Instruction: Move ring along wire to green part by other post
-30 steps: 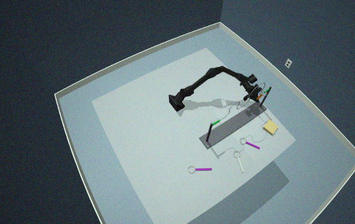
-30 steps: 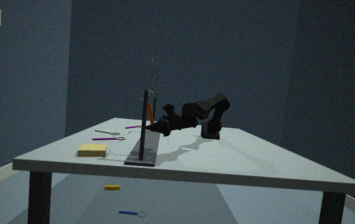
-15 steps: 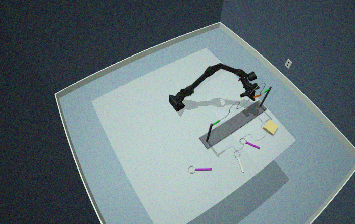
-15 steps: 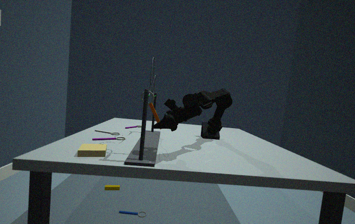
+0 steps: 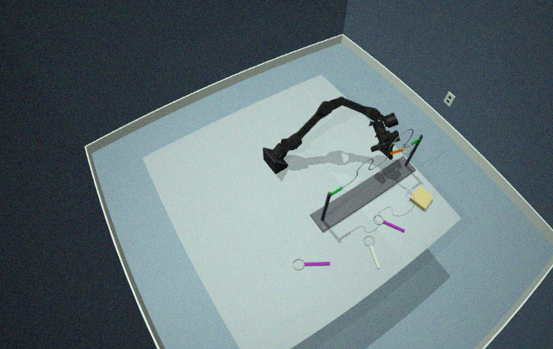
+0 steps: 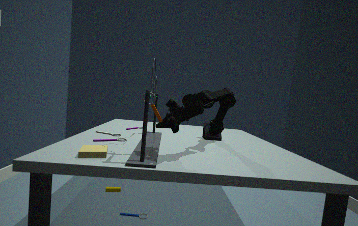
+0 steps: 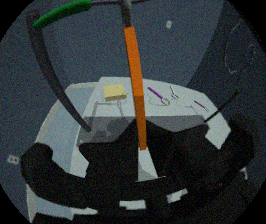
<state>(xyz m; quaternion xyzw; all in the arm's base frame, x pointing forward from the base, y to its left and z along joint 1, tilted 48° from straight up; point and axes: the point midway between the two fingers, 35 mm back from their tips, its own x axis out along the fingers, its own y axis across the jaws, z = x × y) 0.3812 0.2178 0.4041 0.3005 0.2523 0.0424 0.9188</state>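
My gripper tip is now 8 cm below the orange-handled ring, 2 cm to the right of it and 2 cm short of it. Round my gripper tip: yellow block (64 cm to the right, 62 cm below, 27 cm ahead); blue-handled ring (63 cm below, 32 cm to the right, 7 cm ahead); white-handled ring (37 cm to the right, 27 cm ahead, 13 cm below).
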